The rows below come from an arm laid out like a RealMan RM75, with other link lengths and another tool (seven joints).
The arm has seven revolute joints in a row. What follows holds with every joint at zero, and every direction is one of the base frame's. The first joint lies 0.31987 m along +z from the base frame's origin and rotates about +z. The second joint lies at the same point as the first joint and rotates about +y. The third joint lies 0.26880 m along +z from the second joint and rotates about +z. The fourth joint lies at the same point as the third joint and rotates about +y. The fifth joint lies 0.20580 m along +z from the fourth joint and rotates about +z. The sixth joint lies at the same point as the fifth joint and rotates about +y. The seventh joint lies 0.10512 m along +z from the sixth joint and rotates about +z. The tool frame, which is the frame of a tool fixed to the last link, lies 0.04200 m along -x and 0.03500 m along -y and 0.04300 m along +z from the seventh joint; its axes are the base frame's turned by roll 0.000, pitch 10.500 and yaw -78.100 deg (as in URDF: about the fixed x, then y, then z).
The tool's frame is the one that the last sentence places.
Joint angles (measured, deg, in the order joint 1, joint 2, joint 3, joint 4, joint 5, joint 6, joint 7), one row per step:
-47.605 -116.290 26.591 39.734 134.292 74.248 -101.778
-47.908 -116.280 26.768 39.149 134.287 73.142 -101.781
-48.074 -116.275 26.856 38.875 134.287 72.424 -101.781
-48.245 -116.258 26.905 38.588 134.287 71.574 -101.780
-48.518 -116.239 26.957 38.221 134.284 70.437 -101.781
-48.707 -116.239 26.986 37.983 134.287 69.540 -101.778
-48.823 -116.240 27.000 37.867 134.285 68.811 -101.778
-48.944 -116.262 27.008 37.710 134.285 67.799 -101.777
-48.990 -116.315 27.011 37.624 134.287 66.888 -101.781
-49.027 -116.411 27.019 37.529 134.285 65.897 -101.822
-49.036 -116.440 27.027 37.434 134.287 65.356 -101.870
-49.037 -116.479 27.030 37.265 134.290 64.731 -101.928
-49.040 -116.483 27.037 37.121 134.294 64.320 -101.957
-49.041 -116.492 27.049 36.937 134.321 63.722 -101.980
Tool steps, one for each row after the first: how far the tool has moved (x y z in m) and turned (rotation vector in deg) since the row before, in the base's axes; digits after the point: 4 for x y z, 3 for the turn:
0.0004 0.0022 -0.0013 0.395 0.233 0.257
0.0001 0.0015 -0.0003 0.354 0.186 0.166
-0.0001 0.0017 0.0000 0.491 0.210 0.230
0.0002 0.0025 0.0001 0.676 0.274 0.265
0.0001 0.0019 0.0002 0.568 0.229 0.217
-0.0002 0.0015 0.0006 0.530 0.207 0.188
-0.0005 0.0018 0.0006 0.730 0.271 0.305
-0.0008 0.0013 0.0005 0.677 0.243 0.321
-0.0009 0.0012 0.0002 0.702 0.217 0.390
-0.0007 0.0006 0.0001 0.360 0.105 0.260
-0.0009 0.0004 -0.0002 0.367 0.088 0.339
-0.0007 0.0003 -0.0001 0.228 0.069 0.225
-0.0010 0.0004 0.0000 0.341 0.143 0.307

